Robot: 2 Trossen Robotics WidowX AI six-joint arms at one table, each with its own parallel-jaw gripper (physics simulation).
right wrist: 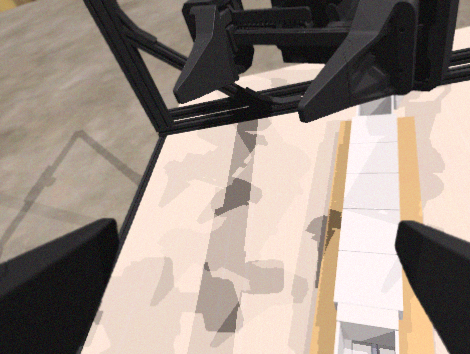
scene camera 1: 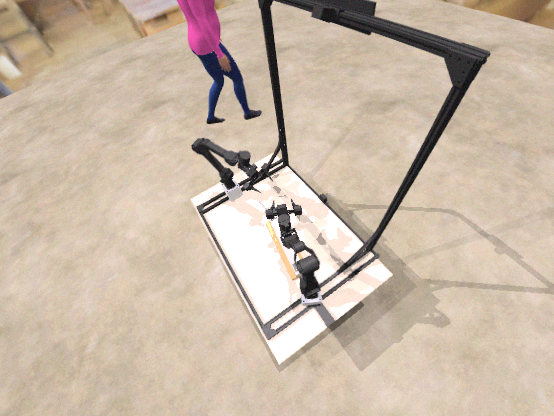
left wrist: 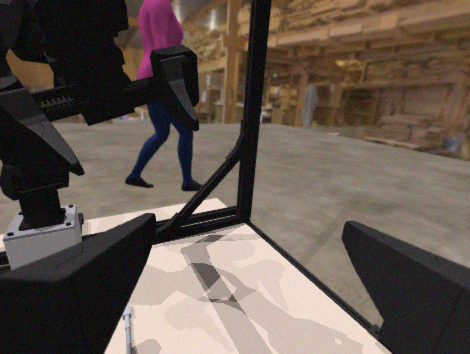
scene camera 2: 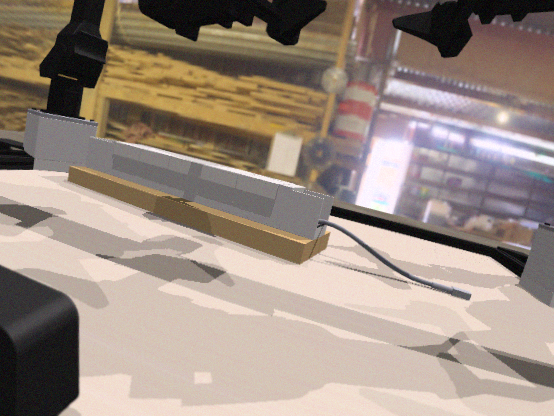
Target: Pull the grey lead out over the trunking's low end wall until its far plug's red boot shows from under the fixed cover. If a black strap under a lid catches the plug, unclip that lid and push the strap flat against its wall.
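Pixels of known places: left gripper, fingertip midpoint: (right wrist: pixel 231 105) (scene camera 1: pixel 282 199) (left wrist: pixel 251 225); right gripper, fingertip midpoint: (right wrist: pixel 257 232) (scene camera 1: pixel 267 187) (left wrist: pixel 145 145); left arm's base, link origin: (scene camera 1: pixel 310 291) (scene camera 2: pixel 62 115); right arm's base, link origin: (scene camera 1: pixel 230 185) (left wrist: pixel 44 219).
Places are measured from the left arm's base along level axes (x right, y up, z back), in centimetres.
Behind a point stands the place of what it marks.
The grey trunking (scene camera 2: pixel 300 212) {y -4.6, x -13.2, z -47.7 cm} stands on a wooden base (scene camera 2: pixel 250 237) {y -8.5, x -9.1, z -44.6 cm} (scene camera 1: pixel 281 250) {y -7.3, x -13.0, z -27.1 cm}. Closed white lids (right wrist: pixel 370 225) {y -2.0, x -11.8, z -35.2 cm} run along its top, with an open section at each end in the right wrist view. The grey lead (scene camera 2: pixel 380 255) {y -7.5, x -19.9, z -55.9 cm} (left wrist: pixel 128 332) {y -8.9, x -22.5, z -61.2 cm} leaves the trunking's right end in scene camera 2 and curves down to the table, ending in a small grey plug (scene camera 2: pixel 461 293) {y -9.1, x -23.8, z -65.3 cm}. No red boot or black strap shows. My left gripper (left wrist: pixel 251 225) {y 19.7, x -8.0, z -45.0 cm} (right wrist: pixel 231 105) {y 19.7, x -8.0, z -45.0 cm} is open and empty, above and beside the trunking. My right gripper (right wrist: pixel 257 232) {y 21.4, x -15.5, z -53.0 cm} (left wrist: pixel 145 145) {y 21.4, x -15.5, z -53.0 cm} is open and empty, above the lead's end of the trunking.
A black frame (scene camera 1: pixel 276 85) {y 53.8, x -2.7, z -96.3 cm} rises from the table (scene camera 1: pixel 235 250) {y -9.7, x -42.0, z -31.7 cm}. In the right wrist view the left arm hangs over the far part of the table, close to the trunking's far end. A person (scene camera 1: pixel 202 30) in pink and blue stands on the floor beyond the table.
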